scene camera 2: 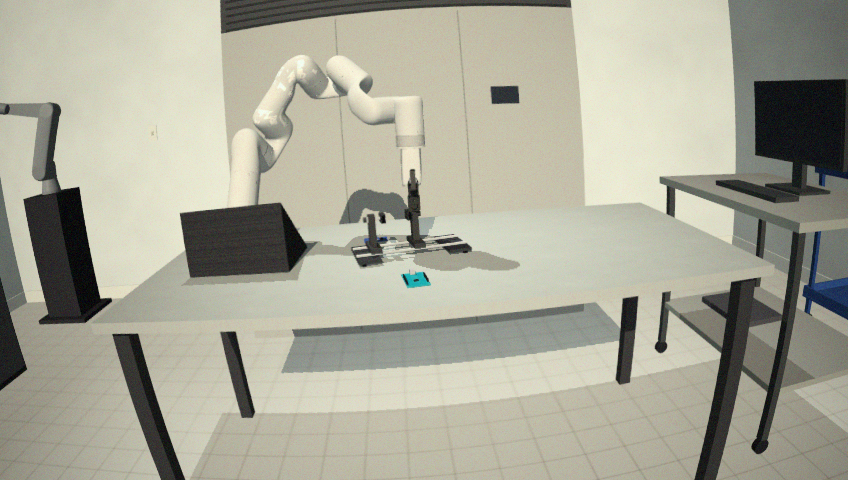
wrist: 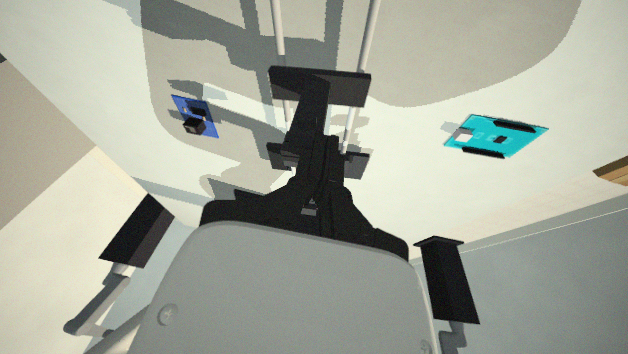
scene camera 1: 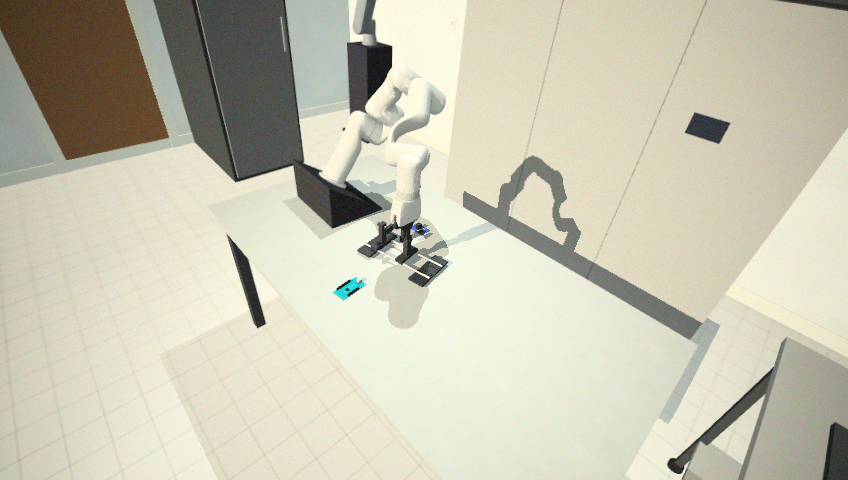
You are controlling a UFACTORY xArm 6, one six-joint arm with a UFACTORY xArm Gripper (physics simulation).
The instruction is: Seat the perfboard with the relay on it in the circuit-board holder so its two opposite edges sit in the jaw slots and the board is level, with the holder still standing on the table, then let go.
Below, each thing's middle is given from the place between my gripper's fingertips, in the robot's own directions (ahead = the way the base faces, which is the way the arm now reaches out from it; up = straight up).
Labels:
The blue perfboard (wrist: 196, 114) lies 120 mm behind my hand, 190 mm to the left of it and 110 mm below it. The rest, counted from my hand: teal circuit board (wrist: 480, 135) (20 mm behind, 230 mm to the right, 110 mm below); then black circuit-board holder (scene camera 2: 368, 254) (20 mm behind, 10 mm to the left, 60 mm below).

